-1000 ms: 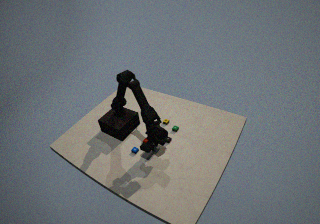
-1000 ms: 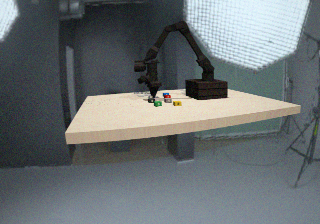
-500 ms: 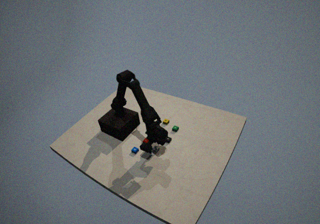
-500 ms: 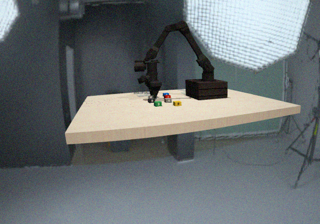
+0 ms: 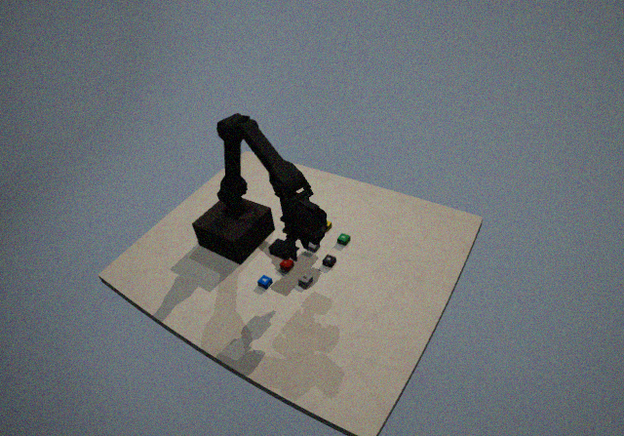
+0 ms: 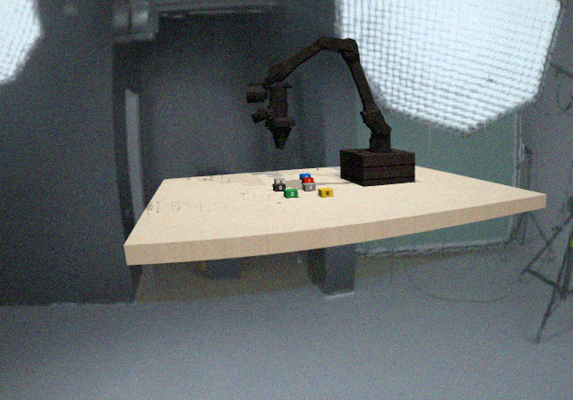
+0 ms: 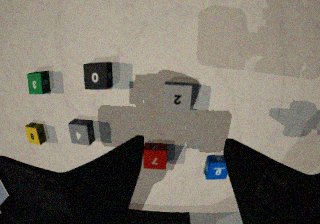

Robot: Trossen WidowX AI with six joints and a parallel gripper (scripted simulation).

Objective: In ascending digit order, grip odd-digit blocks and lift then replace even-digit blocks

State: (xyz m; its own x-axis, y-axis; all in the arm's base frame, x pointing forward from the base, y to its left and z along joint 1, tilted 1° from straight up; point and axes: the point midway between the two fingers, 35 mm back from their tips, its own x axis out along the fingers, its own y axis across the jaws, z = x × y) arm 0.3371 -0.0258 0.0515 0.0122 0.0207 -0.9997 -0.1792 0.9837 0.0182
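Right now my gripper tip is 80 mm past the grey block, 120 mm to the right of it and 110 mm above it. Round my gripper tip: red block: 90 mm behind, 10 mm to the left, 110 mm below; white block: 110 mm below; blue block: 90 mm behind, 90 mm to the right, 110 mm below.
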